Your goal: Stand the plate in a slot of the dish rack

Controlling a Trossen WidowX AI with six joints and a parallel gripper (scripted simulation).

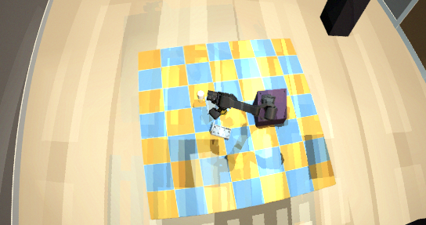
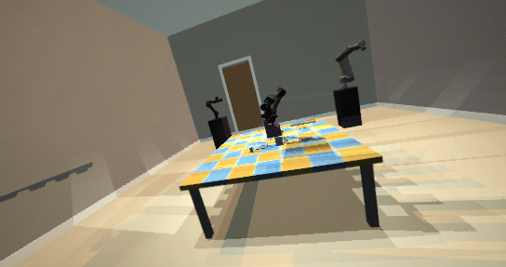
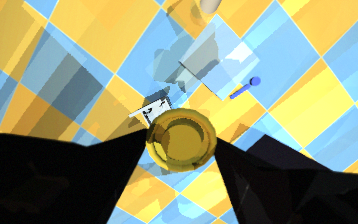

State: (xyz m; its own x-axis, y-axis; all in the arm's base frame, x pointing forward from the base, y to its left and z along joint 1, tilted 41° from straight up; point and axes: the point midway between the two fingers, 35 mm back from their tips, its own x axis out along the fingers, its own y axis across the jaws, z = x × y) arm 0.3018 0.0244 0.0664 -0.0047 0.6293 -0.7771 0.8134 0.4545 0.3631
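The dish rack lies 60 mm to the left of my gripper tip and 170 mm below it. Round my gripper tip: white cup 110 mm ahead, 220 mm to the right, 160 mm below; then blue spoon 100 mm behind, 150 mm to the right, 180 mm below; then plate 10 mm above.
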